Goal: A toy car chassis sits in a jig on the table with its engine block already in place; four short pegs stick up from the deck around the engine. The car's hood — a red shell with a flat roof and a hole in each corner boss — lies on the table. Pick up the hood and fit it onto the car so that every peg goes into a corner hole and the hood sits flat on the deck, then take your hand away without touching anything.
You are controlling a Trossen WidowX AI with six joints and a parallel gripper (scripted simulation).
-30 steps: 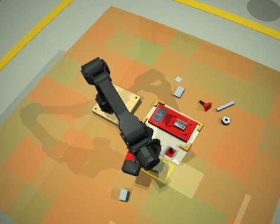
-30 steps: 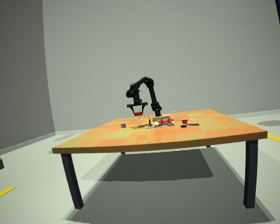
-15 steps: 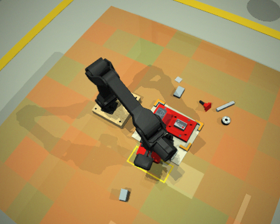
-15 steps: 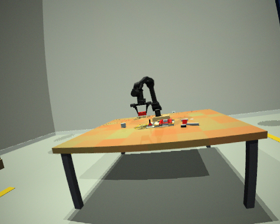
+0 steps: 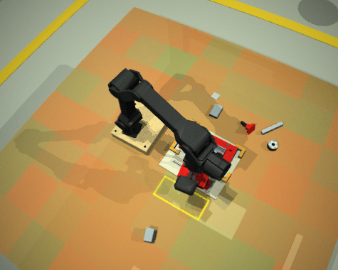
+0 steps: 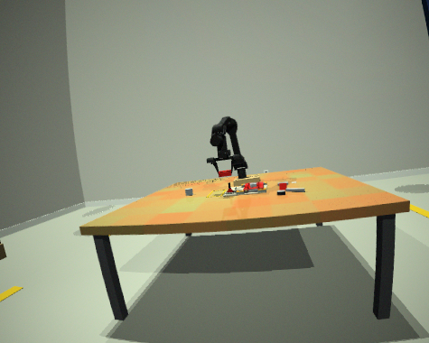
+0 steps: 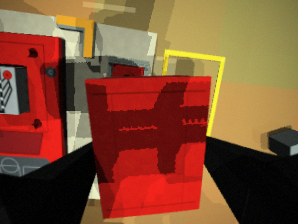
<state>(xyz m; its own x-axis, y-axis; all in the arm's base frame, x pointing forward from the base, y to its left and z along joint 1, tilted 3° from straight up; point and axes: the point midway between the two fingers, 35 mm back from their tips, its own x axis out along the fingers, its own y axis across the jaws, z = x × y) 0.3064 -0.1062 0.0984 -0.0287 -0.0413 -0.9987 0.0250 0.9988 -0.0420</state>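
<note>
Now: the grey engine block 40 mm ahead of my gripper tip, 150 mm to the left of it and 80 mm below it. Round my gripper tip: silver wheel (230 mm ahead, 260 mm to the left, 100 mm below); then red hood (10 mm above).
</note>
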